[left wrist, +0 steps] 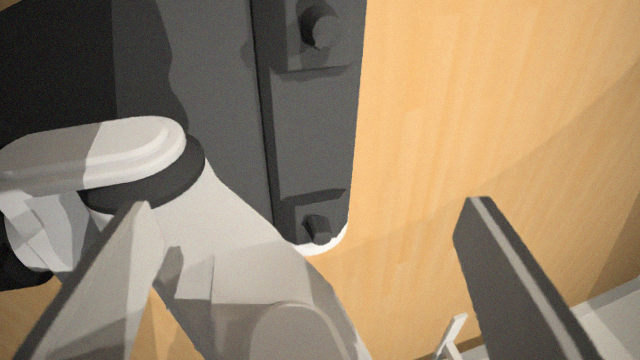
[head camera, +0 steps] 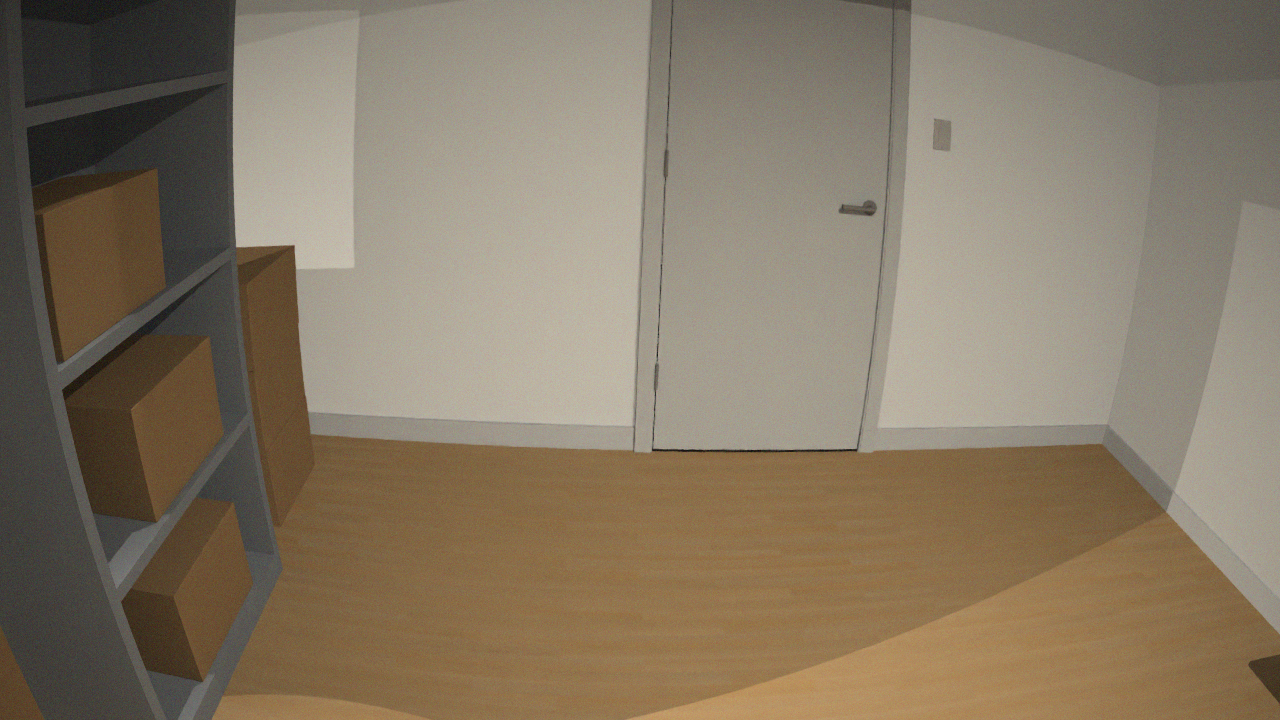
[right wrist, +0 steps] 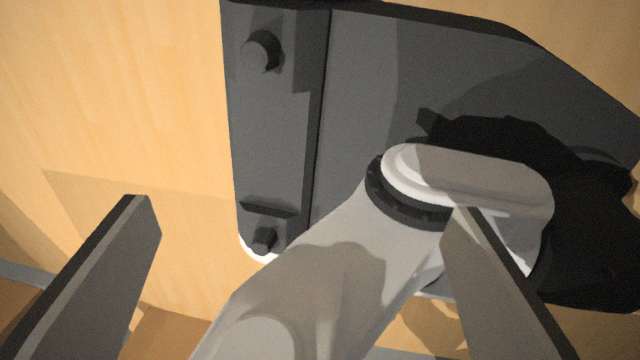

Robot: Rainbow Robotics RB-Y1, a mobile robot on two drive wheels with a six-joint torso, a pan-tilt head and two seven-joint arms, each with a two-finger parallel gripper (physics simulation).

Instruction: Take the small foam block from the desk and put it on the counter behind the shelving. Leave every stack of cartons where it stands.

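Frame: origin at the robot's base, x back, y up, z left, level; millimetres.
Where they show: left gripper, fingertip midpoint: [left wrist: 307, 220]; right gripper, fingertip midpoint: [right wrist: 303, 221].
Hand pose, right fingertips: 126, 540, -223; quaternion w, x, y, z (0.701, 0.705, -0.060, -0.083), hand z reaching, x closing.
Note:
After its pixels a point has its place, as x, y, z.
The foam block, the desk top and the counter do not show in the head view. Grey shelving [head camera: 35, 465] {-878, 822, 1110} stands close on the left of the head view, with single cartons [head camera: 98, 259] {-1137, 1133, 1061} [head camera: 147, 429] {-1227, 736, 1067} [head camera: 192, 586] {-1252, 308, 1069} on its shelves. A stack of cartons [head camera: 279, 385] {-2226, 410, 1203} stands on the floor just past its far end. My left gripper [left wrist: 307, 220] {95, 544, 208} is open, with nothing between its fingers. My right gripper [right wrist: 303, 221] {126, 539, -223} is open and empty too. Both hang over the floor beside my dark base.
A grey door [head camera: 769, 268] {-2805, 683, -346} is in the far wall. A bare wall [head camera: 1226, 402] {-2167, 534, -2050} runs along the right. A dark corner [head camera: 1269, 678] {-1298, 1, -1893} shows at the lower right edge. Brown box-like surfaces [right wrist: 167, 335] {-486, 106, 1077} and a grey edge [right wrist: 25, 272] {-1286, 35, 1051} lie low in the right wrist view.

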